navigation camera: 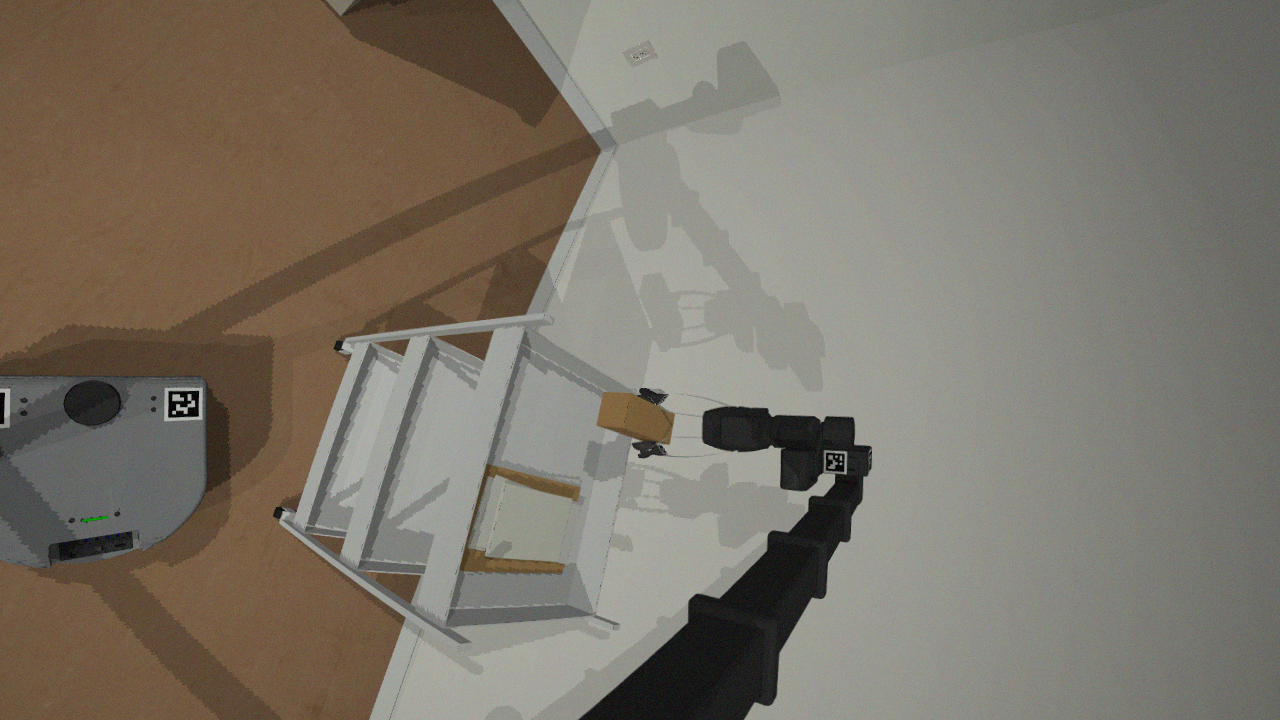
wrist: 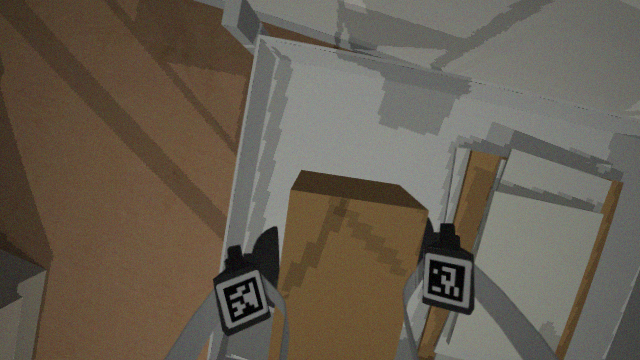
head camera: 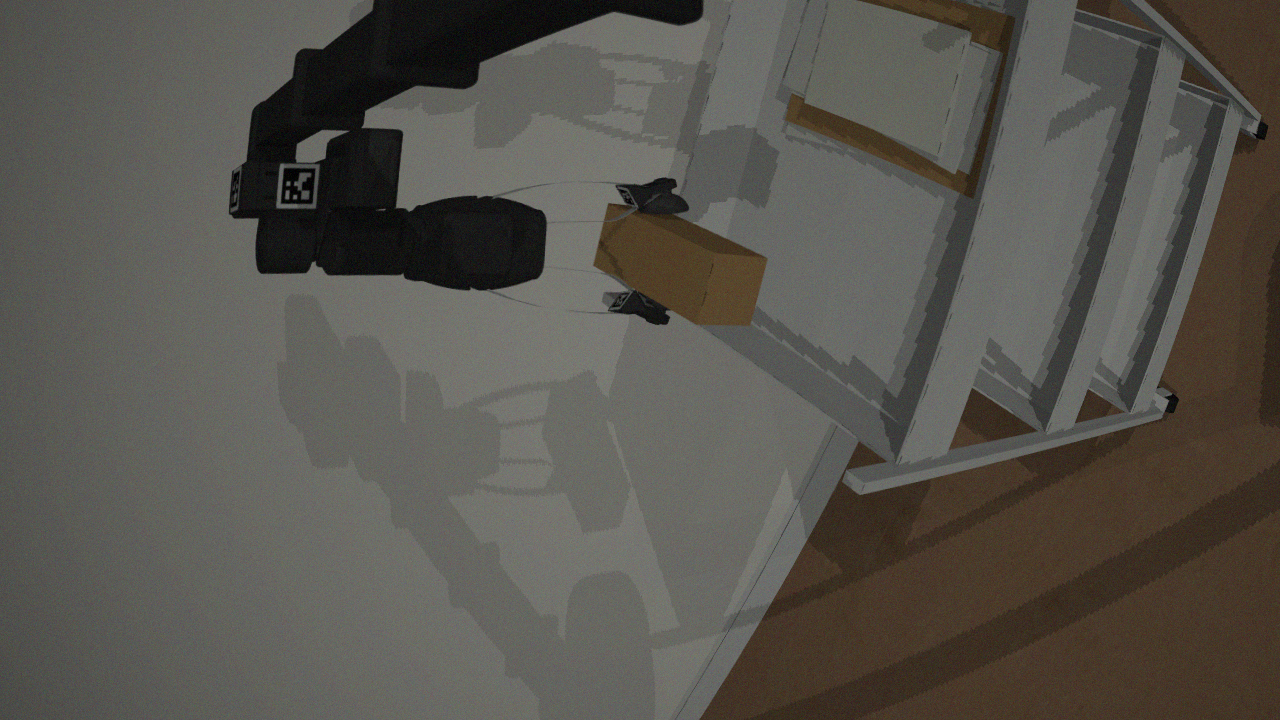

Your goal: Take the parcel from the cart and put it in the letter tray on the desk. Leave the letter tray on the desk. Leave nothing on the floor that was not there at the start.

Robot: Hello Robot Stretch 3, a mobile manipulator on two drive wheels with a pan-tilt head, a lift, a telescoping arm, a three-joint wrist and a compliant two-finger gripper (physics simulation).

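Pixels of known places: gripper, fingertip midpoint: (wrist: 340, 242); robot's base at its link origin: (navigation camera: 94, 400).
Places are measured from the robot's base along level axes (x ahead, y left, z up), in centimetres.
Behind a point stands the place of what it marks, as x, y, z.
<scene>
My gripper (head camera: 651, 252) {-2.1, -64.2, 81.1} (navigation camera: 651, 422) {-2.1, -64.2, 81.1} (wrist: 340, 242) {-2.1, -64.2, 81.1} is shut on the parcel (head camera: 666, 268) {-0.6, -59.4, 86.4} (navigation camera: 631, 415) {-0.1, -56.1, 86.3} (wrist: 350, 235) {-2.7, -66.2, 86.6}, a plain brown box, with one finger on each long side. The parcel is held above the top shelf of the white cart (head camera: 975, 268) {-2.1, -41.8, 71.5} (navigation camera: 488, 402) {1.7, -43.2, 70.1} (wrist: 255, 125) {4.0, -71.8, 69.7}, near the shelf's wall-side edge, and its far end points over the shelf. The lower part of the parcel is cut off in the wrist view. The desk and the letter tray cannot be made out in these views.
A brown-edged holder with white sheets (head camera: 881, 80) {-18.0, -53.2, 68.7} (navigation camera: 532, 519) {-18.1, -52.8, 68.7} (wrist: 545, 250) {-21.3, -56.1, 68.7} lies on the top shelf beside the parcel. The cart stands by a pale wall (head camera: 134, 447) {19.8, -110.6, 122.6} (navigation camera: 1029, 313) {17.7, -109.4, 144.7}. My base (navigation camera: 116, 465) {-10.4, -3.1, 16.0} is beyond the cart's lower shelves. A pale object (wrist: 20, 320) shows at the lower left.
</scene>
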